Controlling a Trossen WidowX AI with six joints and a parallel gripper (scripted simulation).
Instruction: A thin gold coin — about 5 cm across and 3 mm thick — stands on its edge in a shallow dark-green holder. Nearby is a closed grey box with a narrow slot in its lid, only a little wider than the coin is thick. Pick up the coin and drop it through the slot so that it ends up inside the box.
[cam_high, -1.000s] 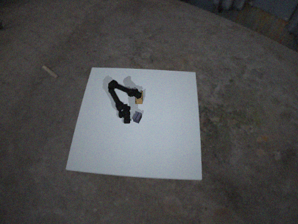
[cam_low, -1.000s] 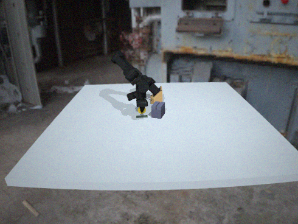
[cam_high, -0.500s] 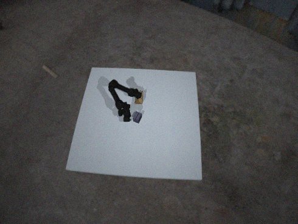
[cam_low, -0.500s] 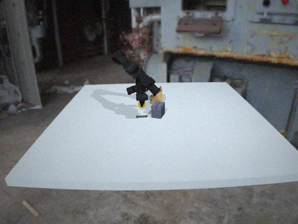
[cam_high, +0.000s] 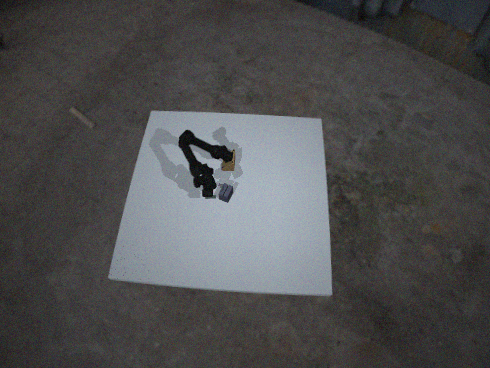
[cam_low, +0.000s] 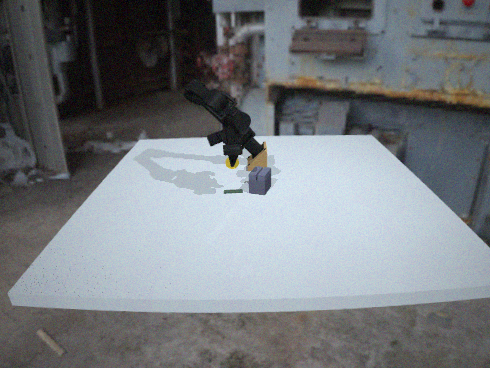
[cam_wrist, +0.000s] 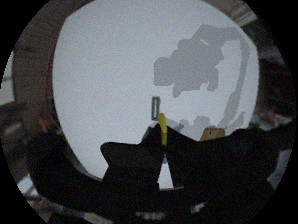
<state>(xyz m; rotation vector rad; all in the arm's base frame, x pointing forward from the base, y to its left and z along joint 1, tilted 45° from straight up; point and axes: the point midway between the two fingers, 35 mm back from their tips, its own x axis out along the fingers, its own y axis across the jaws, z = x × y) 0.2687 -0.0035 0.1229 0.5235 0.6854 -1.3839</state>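
Right now my gripper tip is 1 cm below the coin.
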